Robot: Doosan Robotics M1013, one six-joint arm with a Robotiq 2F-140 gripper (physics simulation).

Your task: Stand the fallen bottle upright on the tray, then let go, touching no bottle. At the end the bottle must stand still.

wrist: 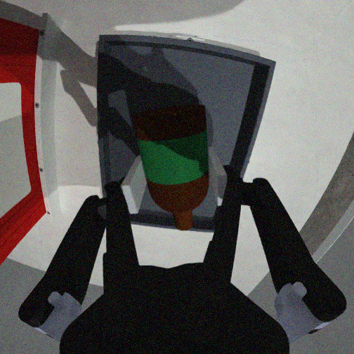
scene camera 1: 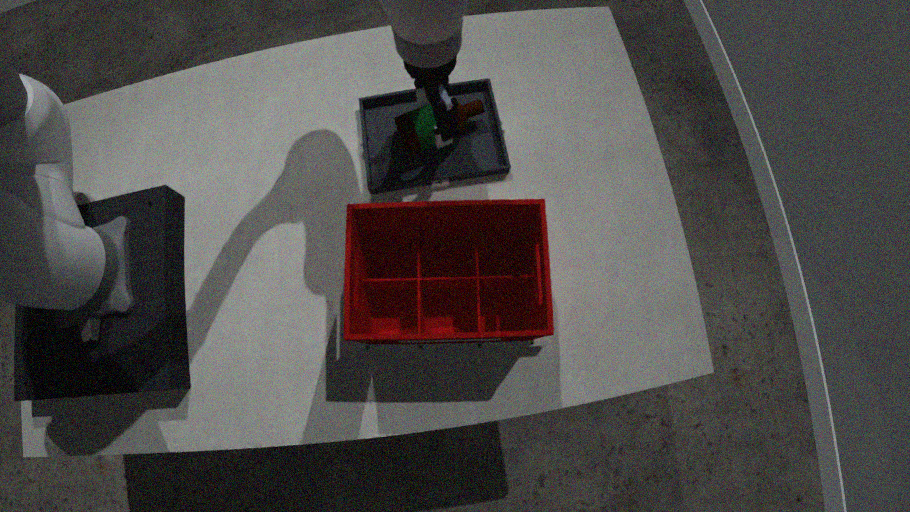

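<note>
The fallen bottle, brown with a green label, lies on its side on the dark grey tray. In the wrist view its neck points down toward the gripper body and its base points up. My gripper is over the tray, with one pale finger pad against each side of the bottle near the label and shoulder. It is shut on the bottle. In the scene view the black fingers hide part of the bottle, and the far pad is hidden.
A red crate with compartments stands beside the tray, toward the front in the scene view. The robot's dark base block is at the left of the pale table. The arm's shadow falls across the table and tray.
</note>
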